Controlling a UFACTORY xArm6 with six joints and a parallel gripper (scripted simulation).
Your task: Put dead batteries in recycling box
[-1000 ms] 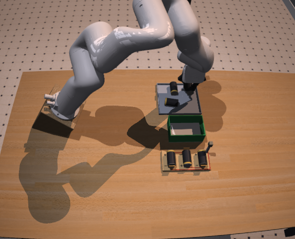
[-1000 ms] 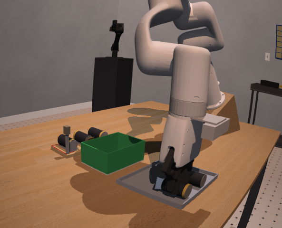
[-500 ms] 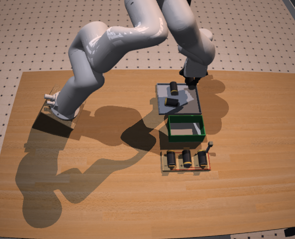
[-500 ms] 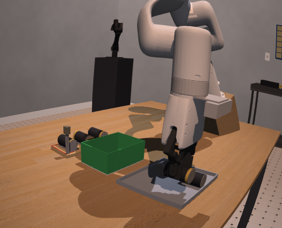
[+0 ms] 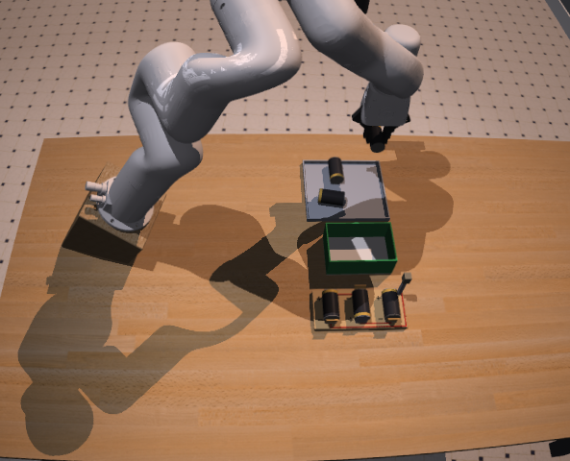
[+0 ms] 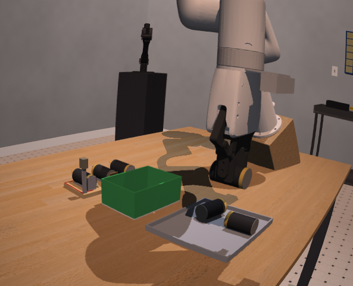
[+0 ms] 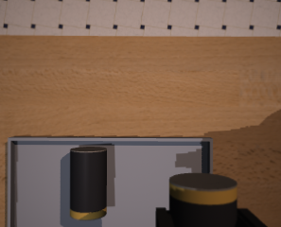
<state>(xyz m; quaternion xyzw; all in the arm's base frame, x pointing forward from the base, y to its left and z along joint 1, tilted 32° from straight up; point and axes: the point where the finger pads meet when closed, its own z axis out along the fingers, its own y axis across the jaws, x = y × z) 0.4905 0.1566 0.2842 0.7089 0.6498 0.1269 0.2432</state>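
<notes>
Right now the green recycling box is 80 mm behind my hand, 220 mm to the right of it and 140 mm below it. Also, from my hand: grey tray: 70 mm behind, 40 mm to the right, 150 mm below.
</notes>
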